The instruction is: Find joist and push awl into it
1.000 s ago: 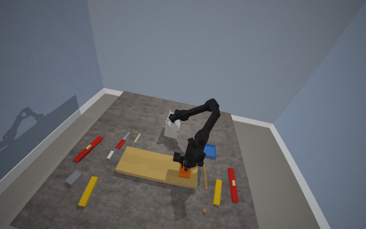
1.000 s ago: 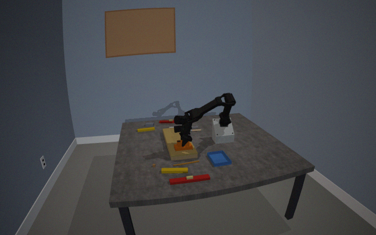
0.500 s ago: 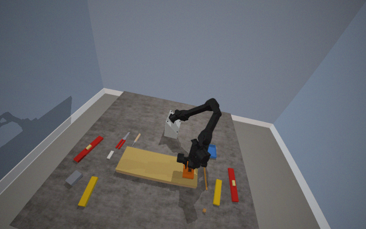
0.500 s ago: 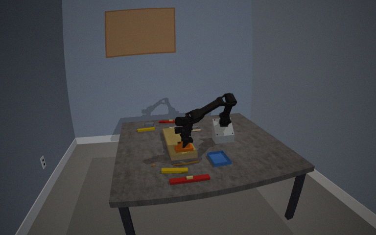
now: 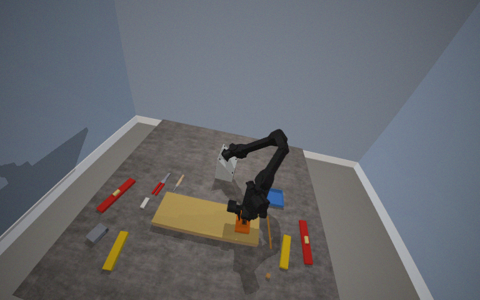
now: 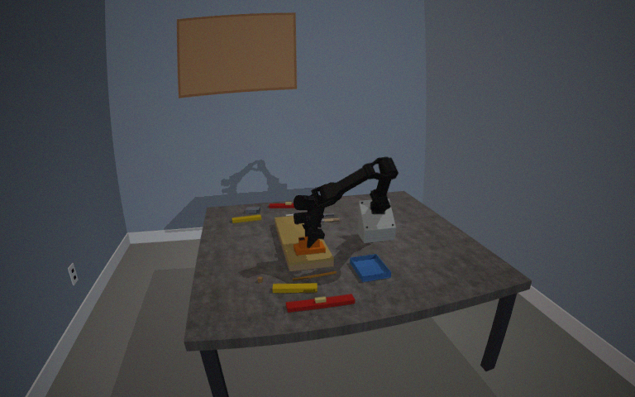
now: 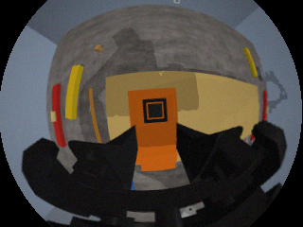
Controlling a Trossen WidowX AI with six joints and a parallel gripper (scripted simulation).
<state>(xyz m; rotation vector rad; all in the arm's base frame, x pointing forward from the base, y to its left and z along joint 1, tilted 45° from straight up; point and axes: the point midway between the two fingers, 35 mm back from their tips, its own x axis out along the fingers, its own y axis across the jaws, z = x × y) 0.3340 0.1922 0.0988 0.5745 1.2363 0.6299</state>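
Right now the blue tray is 240 mm behind my gripper tip, 130 mm to the left of it and 50 mm below it. Round my gripper tip: thin orange stick (20 mm behind, 150 mm to the left, 60 mm below); then small brown cube (190 mm ahead, 170 mm to the left, 60 mm below); then orange stud finder (10 mm ahead, 20 mm above).
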